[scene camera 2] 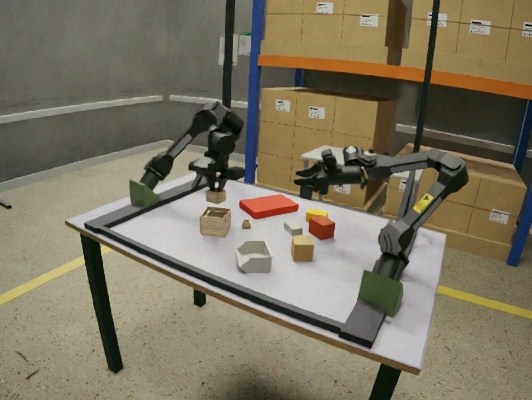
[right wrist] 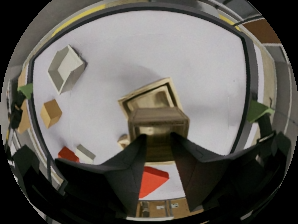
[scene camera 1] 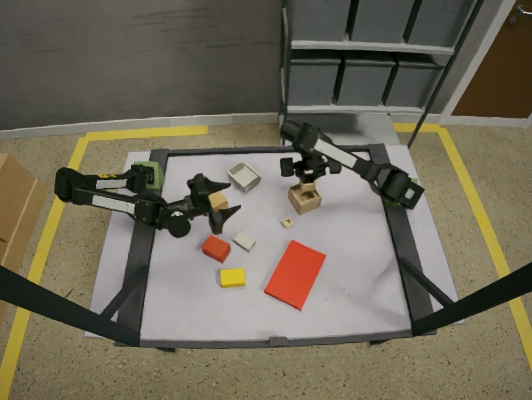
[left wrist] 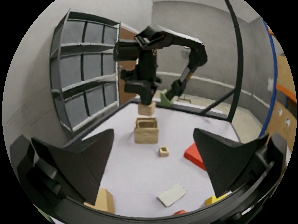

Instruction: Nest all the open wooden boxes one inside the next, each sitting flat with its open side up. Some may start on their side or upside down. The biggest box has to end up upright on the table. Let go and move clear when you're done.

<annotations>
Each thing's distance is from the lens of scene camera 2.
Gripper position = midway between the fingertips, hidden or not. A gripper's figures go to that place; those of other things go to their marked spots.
my left gripper point(scene camera 2: 294, 177): 113 cm
my right gripper point(scene camera 2: 216, 194): 118 cm
white open box point(scene camera 2: 258, 252): 109 cm
flat red slab point(scene camera 2: 261, 207): 136 cm
black frame rail point(scene camera 2: 364, 321): 86 cm
The marked spots on the white open box and the black frame rail are 40 cm apart.
</annotations>
